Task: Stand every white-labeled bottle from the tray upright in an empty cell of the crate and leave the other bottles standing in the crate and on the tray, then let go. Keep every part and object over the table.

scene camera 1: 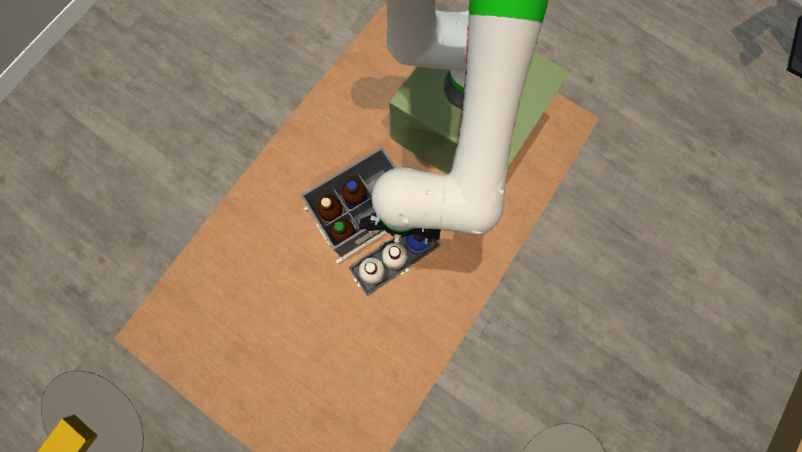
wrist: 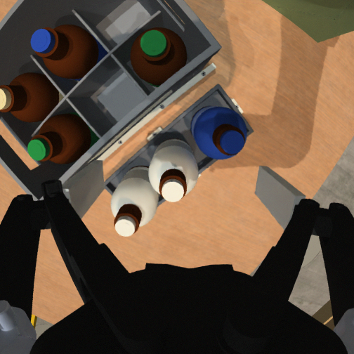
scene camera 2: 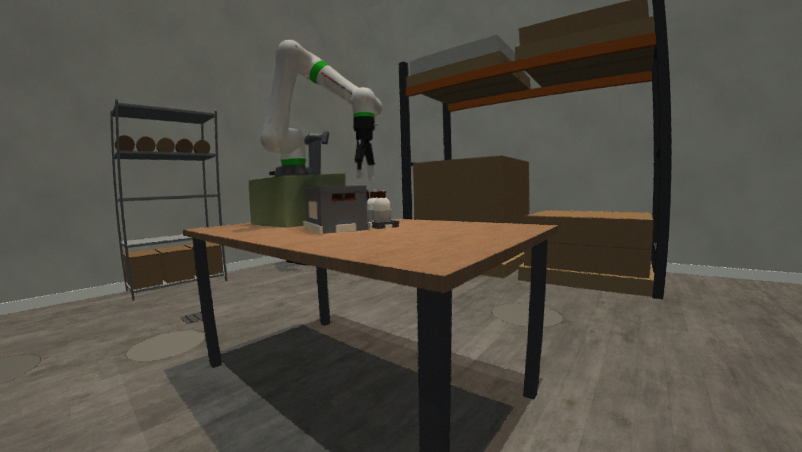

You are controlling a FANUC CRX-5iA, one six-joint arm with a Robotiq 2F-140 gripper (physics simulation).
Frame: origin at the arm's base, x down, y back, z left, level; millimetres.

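Seen in the pictures: gripper, fingertip midpoint: (scene camera 2: 365,178); arm's base, origin of the base link: (scene camera 2: 294,176).
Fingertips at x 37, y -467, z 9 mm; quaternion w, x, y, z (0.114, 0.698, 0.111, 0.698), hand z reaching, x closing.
Note:
Offsets run from my fingertips to a thing's top centre. "spot": to the spot under its first point. Level surfaces: height alone.
Two white-labeled bottles with white caps stand in the tray {spot: dx +193, dy -169, dz -22 mm} (scene camera 1: 367,292) (wrist: 249,131): one at its end {spot: dx +51, dy -115, dz -27 mm} (scene camera 1: 371,271) (wrist: 134,197), one in its middle (scene camera 1: 394,256) (wrist: 173,167). A blue-labeled bottle {dx +51, dy +41, dz +47 mm} (scene camera 1: 417,242) (wrist: 218,132) stands at the tray's other end. The crate {dx +36, dy +33, dz -101 mm} (scene camera 1: 320,224) (scene camera 2: 342,207) (wrist: 206,52) beside it holds brown bottles with blue {dx +48, dy +79, dz -191 mm} (scene camera 1: 353,192) (wrist: 72,52), cream {dx +48, dy +1, dz -233 mm} (scene camera 1: 329,208) (wrist: 35,97) and green caps {dx +48, dy -44, dz -166 mm} (scene camera 1: 341,230) (wrist: 157,57). In the wrist view, one middle cell and one corner cell are empty. My gripper (scene camera 2: 365,171) (wrist: 180,176) is open and empty, above the tray and bottles; the arm partly hides it in scene camera 1.
The green base block (scene camera 1: 418,126) (scene camera 2: 275,202) (wrist: 320,17) stands on the table {dx +211 mm} (scene camera 1: 292,348) (scene camera 2: 449,247) behind the crate. The crate's walls and thin dividers rise around its cells. The crate and tray lie close together, with a narrow gap between them. Tall shelving stands beyond the table.

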